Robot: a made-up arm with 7 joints. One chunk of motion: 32 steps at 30 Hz.
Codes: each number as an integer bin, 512 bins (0 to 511) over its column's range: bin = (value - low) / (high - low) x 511, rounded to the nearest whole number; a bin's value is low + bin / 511 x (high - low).
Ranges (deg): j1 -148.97..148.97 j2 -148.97..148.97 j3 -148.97..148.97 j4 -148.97..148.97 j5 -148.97..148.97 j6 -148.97..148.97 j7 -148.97..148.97
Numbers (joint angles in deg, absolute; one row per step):
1: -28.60 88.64 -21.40 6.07 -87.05 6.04 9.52
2: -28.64 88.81 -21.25 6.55 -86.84 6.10 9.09
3: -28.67 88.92 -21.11 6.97 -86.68 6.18 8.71
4: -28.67 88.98 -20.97 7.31 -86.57 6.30 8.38
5: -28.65 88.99 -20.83 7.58 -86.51 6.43 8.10
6: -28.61 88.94 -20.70 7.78 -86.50 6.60 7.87
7: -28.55 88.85 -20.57 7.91 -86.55 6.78 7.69
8: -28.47 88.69 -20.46 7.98 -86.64 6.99 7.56
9: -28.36 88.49 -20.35 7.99 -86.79 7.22 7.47
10: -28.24 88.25 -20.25 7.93 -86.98 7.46 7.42
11: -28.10 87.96 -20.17 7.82 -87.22 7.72 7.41
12: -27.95 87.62 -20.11 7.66 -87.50 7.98 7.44
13: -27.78 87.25 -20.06 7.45 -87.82 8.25 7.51
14: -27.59 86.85 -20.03 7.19 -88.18 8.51 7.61
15: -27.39 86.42 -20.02 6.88 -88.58 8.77 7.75
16: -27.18 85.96 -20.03 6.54 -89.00 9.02 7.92
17: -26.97 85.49 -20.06 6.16 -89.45 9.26 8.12
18: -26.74 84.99 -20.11 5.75 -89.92 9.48 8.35
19: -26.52 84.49 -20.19 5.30 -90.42 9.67 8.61
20: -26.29 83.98 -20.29 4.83 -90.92 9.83 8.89
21: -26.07 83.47 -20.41 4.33 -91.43 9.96 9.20
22: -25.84 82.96 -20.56 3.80 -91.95 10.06 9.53
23: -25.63 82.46 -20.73 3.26 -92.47 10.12 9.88
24: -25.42 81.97 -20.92 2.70 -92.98 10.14 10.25
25: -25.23 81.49 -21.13 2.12 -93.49 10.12 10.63
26: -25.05 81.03 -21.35 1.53 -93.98 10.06 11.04
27: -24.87 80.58 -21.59 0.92 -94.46 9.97 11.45
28: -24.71 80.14 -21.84 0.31 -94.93 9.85 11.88
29: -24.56 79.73 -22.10 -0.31 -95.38 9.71 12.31
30: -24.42 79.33 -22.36 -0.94 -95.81 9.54 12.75
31: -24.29 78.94 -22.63 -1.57 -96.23 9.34 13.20
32: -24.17 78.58 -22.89 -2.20 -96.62 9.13 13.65
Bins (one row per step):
1: 206 408 219 266 106 266 272
2: 206 408 219 267 107 266 271
3: 206 408 219 267 107 266 270
4: 206 408 220 268 107 266 270
5: 206 408 220 269 107 267 269
6: 206 408 220 269 107 267 269
7: 207 408 220 269 107 267 269
8: 207 408 220 269 107 267 268
9: 207 407 221 269 107 268 268
10: 207 407 221 269 106 268 268
11: 207 406 221 269 106 269 268
12: 208 406 221 269 105 269 268
13: 208 405 221 268 105 270 268
14: 208 404 221 268 104 270 269
15: 209 404 221 267 104 271 269
16: 209 403 221 267 103 271 269
17: 209 402 221 266 102 271 269
18: 210 401 221 265 101 272 270
19: 210 400 221 265 100 272 270
20: 210 400 221 264 100 272 271
21: 211 399 220 263 99 273 271
22: 211 398 220 262 98 273 272
23: 212 397 220 261 97 273 272
24: 212 396 220 260 96 273 273
25: 212 395 219 259 95 273 274
26: 213 394 219 258 94 273 274
27: 213 394 218 257 93 273 275
28: 213 393 218 256 93 272 276
29: 213 392 218 255 92 272 277
30: 214 392 217 254 91 272 277
31: 214 391 217 253 90 272 278
32: 214 390 216 252 90 271 279

